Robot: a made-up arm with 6 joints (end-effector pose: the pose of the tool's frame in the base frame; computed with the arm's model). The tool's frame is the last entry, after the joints. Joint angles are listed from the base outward.
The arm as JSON. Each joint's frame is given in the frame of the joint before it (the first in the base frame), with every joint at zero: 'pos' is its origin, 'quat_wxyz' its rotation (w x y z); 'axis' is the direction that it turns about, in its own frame. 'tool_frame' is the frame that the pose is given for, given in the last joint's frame.
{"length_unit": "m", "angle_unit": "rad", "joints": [
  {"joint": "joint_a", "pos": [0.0, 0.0, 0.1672], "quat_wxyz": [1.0, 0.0, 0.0, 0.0], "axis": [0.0, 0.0, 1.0]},
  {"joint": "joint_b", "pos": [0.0, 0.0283, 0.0], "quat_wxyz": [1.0, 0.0, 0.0, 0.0], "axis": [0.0, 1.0, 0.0]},
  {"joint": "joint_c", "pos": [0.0, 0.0, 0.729], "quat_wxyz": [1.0, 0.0, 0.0, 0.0], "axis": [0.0, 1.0, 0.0]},
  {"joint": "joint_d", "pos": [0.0, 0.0, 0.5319], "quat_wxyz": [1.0, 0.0, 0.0, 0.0], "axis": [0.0, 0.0, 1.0]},
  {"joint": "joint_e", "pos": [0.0, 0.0, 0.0], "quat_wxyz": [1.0, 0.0, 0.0, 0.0], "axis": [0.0, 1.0, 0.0]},
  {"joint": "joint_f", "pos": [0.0, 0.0, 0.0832], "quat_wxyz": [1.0, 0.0, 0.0, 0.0], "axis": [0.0, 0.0, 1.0]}
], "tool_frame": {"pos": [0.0, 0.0, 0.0], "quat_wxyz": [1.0, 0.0, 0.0, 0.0]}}
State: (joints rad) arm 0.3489 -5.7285 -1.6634 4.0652 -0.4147 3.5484
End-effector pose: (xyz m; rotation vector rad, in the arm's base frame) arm -0.1610 0.0000 1.0761 -0.7145 -0.6676 1.3790
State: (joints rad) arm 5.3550 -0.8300 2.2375 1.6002 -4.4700 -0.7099
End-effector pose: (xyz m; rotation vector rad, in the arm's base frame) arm 0.0674 0.0919 0.7448 -0.1645 1.7156 1.2121
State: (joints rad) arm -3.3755 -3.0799 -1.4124 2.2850 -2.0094 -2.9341
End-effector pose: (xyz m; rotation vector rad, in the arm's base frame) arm -0.4106 0.1272 -0.7170 -2.0910 0.5861 -0.7549
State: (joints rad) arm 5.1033 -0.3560 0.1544 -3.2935 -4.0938 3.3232
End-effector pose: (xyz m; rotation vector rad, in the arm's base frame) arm -0.1231 0.3998 1.3109 -1.6802 -1.8065 -0.5606
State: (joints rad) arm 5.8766 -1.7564 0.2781 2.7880 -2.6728 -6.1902
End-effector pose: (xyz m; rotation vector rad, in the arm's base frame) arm -1.0676 0.4763 0.1101 1.5241 -0.8747 2.4994
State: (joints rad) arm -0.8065 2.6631 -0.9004 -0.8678 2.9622 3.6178
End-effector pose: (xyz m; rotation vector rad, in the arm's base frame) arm 0.5490 -0.5481 -0.5752 1.0116 -1.5674 -1.9027
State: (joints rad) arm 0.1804 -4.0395 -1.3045 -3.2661 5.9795 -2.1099
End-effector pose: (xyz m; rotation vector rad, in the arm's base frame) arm 1.0560 0.2182 0.0539 0.4949 1.1965 0.9212
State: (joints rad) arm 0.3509 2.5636 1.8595 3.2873 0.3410 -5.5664
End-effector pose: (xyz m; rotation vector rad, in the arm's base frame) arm -0.1763 -0.0387 -0.6439 2.3251 -0.5672 -0.9733
